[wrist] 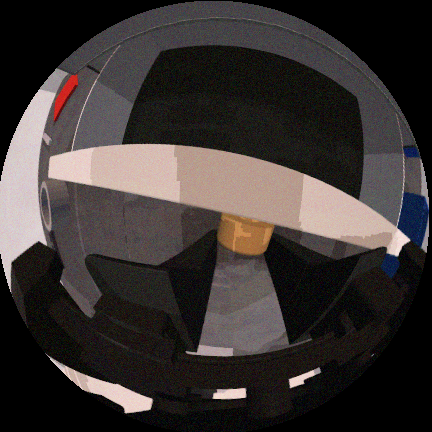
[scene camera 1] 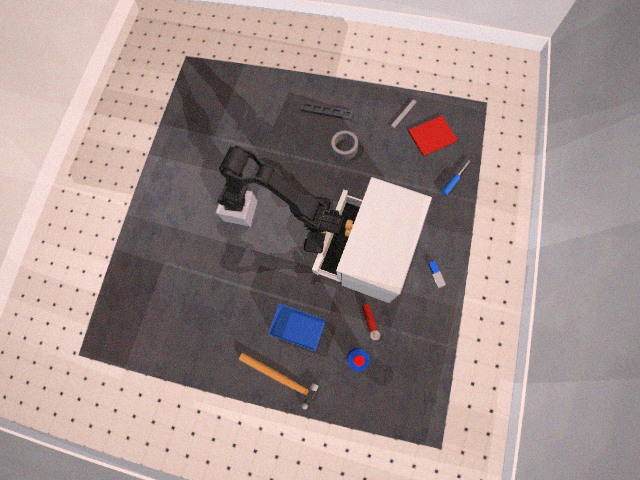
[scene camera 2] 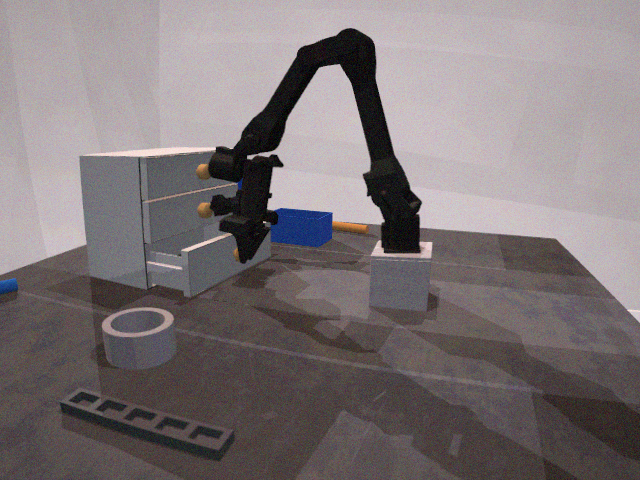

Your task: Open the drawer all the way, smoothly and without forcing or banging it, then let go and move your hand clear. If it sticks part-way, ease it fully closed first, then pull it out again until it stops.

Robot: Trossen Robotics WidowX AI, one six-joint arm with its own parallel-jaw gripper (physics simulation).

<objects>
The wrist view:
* my gripper: 239, 235
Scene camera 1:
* blue bin: 289, 324, on the table
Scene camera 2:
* my gripper: 245, 261
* blue bin: 299, 227
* dark slotted bar: 202, 439, on the table
</objects>
